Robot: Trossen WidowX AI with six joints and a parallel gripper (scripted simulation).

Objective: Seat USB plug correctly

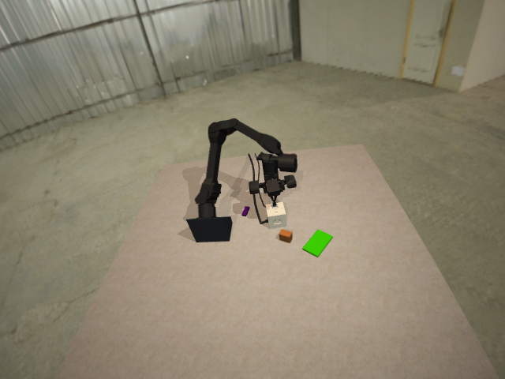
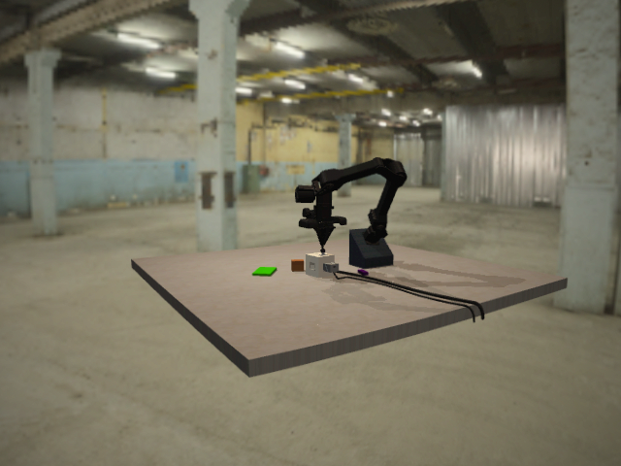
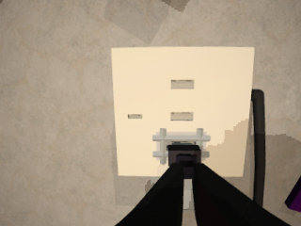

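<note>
My gripper tip is now 20 mm above the dark USB plug. From my gripper tip the other things lie so: orange block 50 mm ahead, 110 mm to the right, 90 mm below; then small purple piece 150 mm behind, 40 mm to the left, 110 mm below; then green flat card 180 mm ahead, 130 mm to the right, 110 mm below.
</note>
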